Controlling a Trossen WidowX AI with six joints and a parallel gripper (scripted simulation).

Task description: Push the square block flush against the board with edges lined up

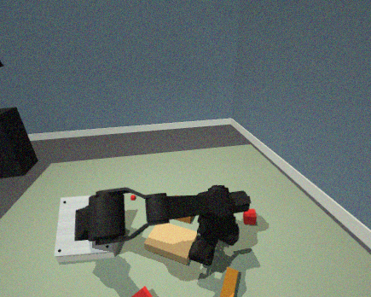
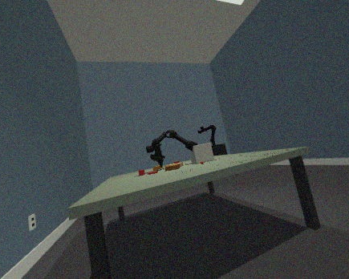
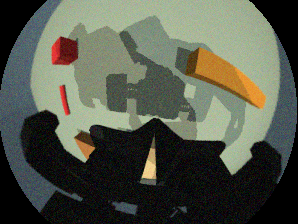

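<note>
Now: the tan block 100 mm behind my gripper tip, 70 mm to the left of it and 10 mm below it. From my gripper tip the other things lie so: thin red strip 200 mm to the left, 130 mm ahead, 20 mm below; then orange board 160 mm to the right, 10 mm below, 10 mm behind.
</note>
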